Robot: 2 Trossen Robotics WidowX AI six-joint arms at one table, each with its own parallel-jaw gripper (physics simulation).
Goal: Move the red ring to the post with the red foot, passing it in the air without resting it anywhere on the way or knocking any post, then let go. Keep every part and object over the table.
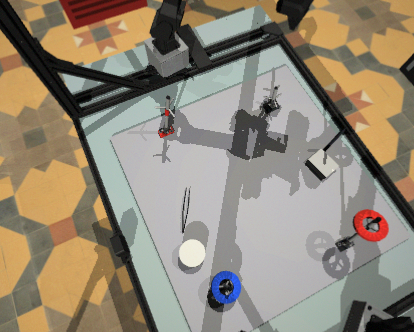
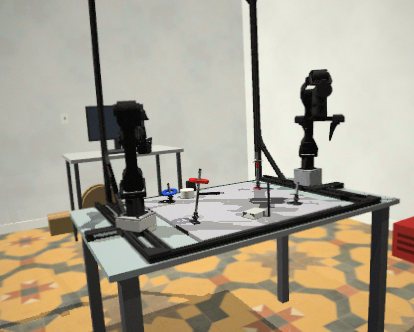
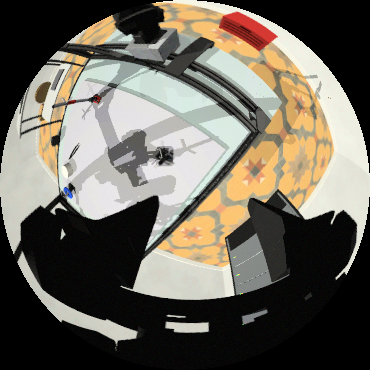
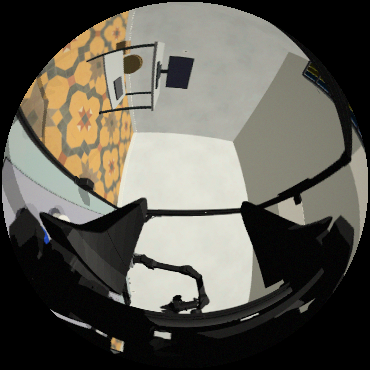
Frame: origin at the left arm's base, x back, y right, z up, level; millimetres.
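Seen in the pictures: left gripper, fingertip midpoint: (image 2: 318, 141) (image 3: 205, 201) (image 4: 160, 308); right gripper, fingertip midpoint: (image 2: 149, 128) (image 4: 196, 205); left arm's base, link origin: (image 1: 166, 44) (image 2: 307, 168) (image 3: 149, 35) (image 4: 133, 258); right arm's base, link origin: (image 2: 135, 213).
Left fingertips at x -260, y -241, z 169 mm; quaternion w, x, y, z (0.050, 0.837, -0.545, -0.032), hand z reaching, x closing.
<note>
Offsets run from my left fingertips to a thing's top centre. "spot": to the spot under its first point.
The red ring @(dx -475, dy +169, dz -94 mm) (image 1: 359, 225) (image 2: 192, 180) is around the upper part of a thin grey post @(spot: dx -492, dy +169, dz -195 mm) (image 2: 196, 206), high above its black foot @(spot: dx -494, dy +184, dz -229 mm) (image 1: 345, 243) (image 2: 194, 220). The post with the red foot @(spot: dx +30, dy +378, dz -137 mm) (image 1: 167, 114) (image 2: 258, 168) (image 3: 75, 102) stands upright near the left arm's base, with no ring on it; its red foot @(spot: dx +36, dy +388, dz -230 mm) (image 1: 166, 131) (image 2: 257, 188) (image 3: 96, 99) rests on the mat. My left gripper (image 3: 205, 201) is open and empty, high above the table. My right gripper (image 4: 196, 205) is open and empty, raised and facing the walls, away from the red ring.
A blue ring @(dx -400, dy +496, dz -198 mm) (image 1: 217, 286) (image 2: 164, 193) (image 3: 68, 193) is on a short post near a white disc @(dx -290, dy +518, dz -219 mm) (image 1: 191, 253) (image 2: 187, 193). Another post @(spot: dx -67, dy +72, dz -241 mm) (image 1: 271, 106) (image 2: 296, 197) (image 3: 164, 156) has a black foot. A white block @(dx -298, dy +73, dz -234 mm) (image 1: 321, 165) (image 2: 255, 213) lies near the mat's edge, beside a thin black rod @(dx -269, dy +31, dz -114 mm) (image 2: 269, 200).
</note>
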